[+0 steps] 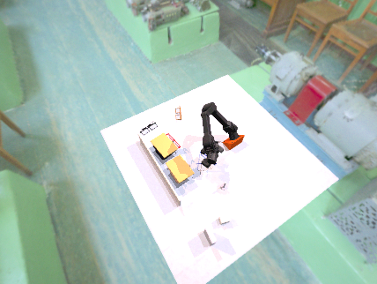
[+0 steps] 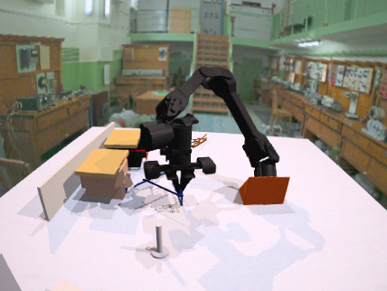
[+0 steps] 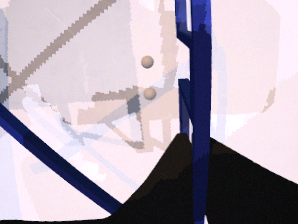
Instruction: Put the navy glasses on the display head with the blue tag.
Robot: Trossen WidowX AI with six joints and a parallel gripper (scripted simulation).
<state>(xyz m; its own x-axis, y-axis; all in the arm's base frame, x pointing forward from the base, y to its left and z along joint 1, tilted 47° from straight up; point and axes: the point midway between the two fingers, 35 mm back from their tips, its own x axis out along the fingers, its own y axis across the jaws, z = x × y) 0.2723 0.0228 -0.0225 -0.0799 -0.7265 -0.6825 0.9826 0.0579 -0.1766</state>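
Right now my gripper tip is 50 mm short of the grey post, 190 mm to the right of it and 20 mm above it. Also, from my gripper tip: pale backboard 330 mm ahead, 200 mm to the right, 10 mm above.
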